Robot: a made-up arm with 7 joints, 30 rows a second.
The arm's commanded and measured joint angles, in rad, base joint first. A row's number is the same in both.
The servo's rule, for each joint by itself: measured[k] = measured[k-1] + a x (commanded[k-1-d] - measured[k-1]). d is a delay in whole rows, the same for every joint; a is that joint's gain. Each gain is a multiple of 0.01, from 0.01 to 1. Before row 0 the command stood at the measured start. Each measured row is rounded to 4 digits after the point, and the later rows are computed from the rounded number. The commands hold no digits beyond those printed.
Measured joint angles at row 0: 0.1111 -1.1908 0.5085 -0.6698 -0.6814 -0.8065 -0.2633
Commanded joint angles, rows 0 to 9: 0.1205 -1.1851 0.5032 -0.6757 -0.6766 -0.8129 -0.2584; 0.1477 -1.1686 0.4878 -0.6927 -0.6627 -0.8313 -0.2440; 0.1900 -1.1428 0.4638 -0.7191 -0.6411 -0.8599 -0.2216; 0.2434 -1.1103 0.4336 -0.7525 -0.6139 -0.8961 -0.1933; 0.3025 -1.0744 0.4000 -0.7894 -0.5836 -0.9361 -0.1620; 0.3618 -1.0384 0.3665 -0.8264 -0.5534 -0.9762 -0.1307; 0.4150 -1.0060 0.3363 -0.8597 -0.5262 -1.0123 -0.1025; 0.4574 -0.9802 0.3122 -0.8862 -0.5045 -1.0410 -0.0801; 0.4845 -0.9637 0.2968 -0.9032 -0.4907 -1.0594 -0.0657; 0.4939 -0.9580 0.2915 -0.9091 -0.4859 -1.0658 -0.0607
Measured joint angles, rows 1 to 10: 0.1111 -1.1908 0.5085 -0.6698 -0.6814 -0.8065 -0.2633; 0.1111 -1.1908 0.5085 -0.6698 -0.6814 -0.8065 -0.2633; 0.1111 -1.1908 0.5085 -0.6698 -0.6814 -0.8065 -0.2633; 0.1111 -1.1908 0.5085 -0.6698 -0.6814 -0.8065 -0.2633; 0.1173 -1.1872 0.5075 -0.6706 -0.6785 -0.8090 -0.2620; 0.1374 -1.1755 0.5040 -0.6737 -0.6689 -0.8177 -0.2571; 0.1721 -1.1549 0.4968 -0.6801 -0.6519 -0.8342 -0.2475; 0.2192 -1.1268 0.4854 -0.6902 -0.6287 -0.8583 -0.2329; 0.2742 -1.0938 0.4700 -0.7041 -0.6012 -0.8886 -0.2138; 0.3320 -1.0589 0.4514 -0.7212 -0.5720 -0.9228 -0.1914
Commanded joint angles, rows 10 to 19: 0.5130 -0.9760 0.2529 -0.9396 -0.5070 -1.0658 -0.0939; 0.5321 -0.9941 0.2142 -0.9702 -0.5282 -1.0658 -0.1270; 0.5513 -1.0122 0.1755 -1.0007 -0.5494 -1.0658 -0.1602; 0.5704 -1.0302 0.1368 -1.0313 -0.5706 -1.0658 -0.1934; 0.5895 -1.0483 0.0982 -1.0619 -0.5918 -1.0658 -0.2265; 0.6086 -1.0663 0.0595 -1.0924 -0.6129 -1.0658 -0.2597; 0.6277 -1.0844 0.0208 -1.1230 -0.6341 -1.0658 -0.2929; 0.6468 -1.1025 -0.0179 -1.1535 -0.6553 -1.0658 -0.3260; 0.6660 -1.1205 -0.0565 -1.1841 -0.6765 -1.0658 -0.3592; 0.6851 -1.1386 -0.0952 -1.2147 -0.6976 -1.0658 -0.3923
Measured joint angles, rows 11 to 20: 0.3868 -1.0256 0.4307 -0.7406 -0.5441 -0.9577 -0.1674; 0.4334 -0.9970 0.4094 -0.7610 -0.5199 -0.9902 -0.1438; 0.4671 -0.9760 0.3891 -0.7809 -0.5021 -1.0172 -0.1227; 0.4848 -0.9647 0.3715 -0.7988 -0.4922 -1.0362 -0.1060; 0.5034 -0.9718 0.3502 -0.8185 -0.5012 -1.0477 -0.1027; 0.5223 -0.9858 0.3257 -0.8397 -0.5177 -1.0548 -0.1093; 0.5414 -1.0024 0.2987 -0.8622 -0.5370 -1.0591 -0.1230; 0.5605 -1.0199 0.2696 -0.8859 -0.5575 -1.0617 -0.1420; 0.5796 -1.0378 0.2387 -0.9105 -0.5784 -1.0633 -0.1648; 0.5987 -1.0558 0.2064 -0.9360 -0.5994 -1.0643 -0.1904
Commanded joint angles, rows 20 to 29: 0.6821 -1.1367 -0.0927 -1.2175 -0.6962 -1.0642 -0.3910; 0.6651 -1.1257 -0.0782 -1.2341 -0.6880 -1.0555 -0.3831; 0.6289 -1.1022 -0.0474 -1.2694 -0.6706 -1.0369 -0.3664; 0.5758 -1.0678 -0.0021 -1.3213 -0.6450 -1.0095 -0.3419; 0.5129 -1.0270 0.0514 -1.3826 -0.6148 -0.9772 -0.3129; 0.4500 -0.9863 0.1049 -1.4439 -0.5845 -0.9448 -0.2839; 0.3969 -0.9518 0.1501 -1.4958 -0.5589 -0.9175 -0.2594; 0.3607 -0.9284 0.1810 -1.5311 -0.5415 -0.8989 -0.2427; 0.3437 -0.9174 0.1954 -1.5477 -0.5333 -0.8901 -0.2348; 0.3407 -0.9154 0.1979 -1.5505 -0.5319 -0.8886 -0.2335
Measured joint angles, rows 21 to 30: 0.6178 -1.0738 0.1730 -0.9622 -0.6206 -1.0649 -0.2181; 0.6369 -1.0919 0.1386 -0.9890 -0.6418 -1.0653 -0.2472; 0.6561 -1.1099 0.1035 -1.0163 -0.6630 -1.0655 -0.2774; 0.6752 -1.1280 0.0677 -1.0441 -0.6841 -1.0656 -0.3084; 0.6798 -1.1335 0.0388 -1.0684 -0.6915 -1.0651 -0.3307; 0.6701 -1.1286 0.0177 -1.0916 -0.6894 -1.0614 -0.3448; 0.6429 -1.1120 0.0060 -1.1165 -0.6779 -1.0518 -0.3506; 0.5986 -1.0842 0.0045 -1.1452 -0.6578 -1.0353 -0.3483; 0.5420 -1.0482 0.0129 -1.1784 -0.6316 -1.0126 -0.3387; 0.4813 -1.0092 0.0295 -1.2156 -0.6029 -0.9862 -0.3239
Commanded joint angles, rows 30 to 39: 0.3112 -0.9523 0.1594 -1.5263 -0.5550 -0.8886 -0.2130; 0.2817 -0.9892 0.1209 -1.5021 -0.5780 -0.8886 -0.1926; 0.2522 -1.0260 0.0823 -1.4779 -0.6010 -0.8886 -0.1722; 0.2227 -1.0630 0.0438 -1.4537 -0.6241 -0.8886 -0.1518; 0.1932 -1.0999 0.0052 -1.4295 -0.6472 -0.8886 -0.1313; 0.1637 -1.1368 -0.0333 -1.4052 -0.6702 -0.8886 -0.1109; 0.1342 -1.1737 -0.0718 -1.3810 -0.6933 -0.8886 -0.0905; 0.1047 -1.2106 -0.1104 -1.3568 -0.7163 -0.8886 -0.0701; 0.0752 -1.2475 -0.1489 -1.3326 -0.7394 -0.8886 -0.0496; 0.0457 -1.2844 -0.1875 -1.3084 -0.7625 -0.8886 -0.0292
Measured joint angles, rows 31 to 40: 0.4256 -0.9730 0.0512 -1.2548 -0.5761 -0.9594 -0.3065; 0.3828 -0.9449 0.0746 -1.2935 -0.5550 -0.9358 -0.2893; 0.3570 -0.9276 0.0963 -1.3291 -0.5418 -0.9180 -0.2746; 0.3462 -0.9199 0.1146 -1.3601 -0.5358 -0.9065 -0.2635; 0.3231 -0.9403 0.1227 -1.3834 -0.5475 -0.8995 -0.2499; 0.2958 -0.9711 0.1224 -1.4000 -0.5661 -0.8952 -0.2344; 0.2670 -1.0057 0.1152 -1.4109 -0.5874 -0.8926 -0.2176; 0.2378 -1.0418 0.1023 -1.4169 -0.6098 -0.8910 -0.1998; 0.2084 -1.0784 0.0848 -1.4187 -0.6326 -0.8901 -0.1813; 0.1789 -1.1152 0.0635 -1.4168 -0.6555 -0.8895 -0.1623
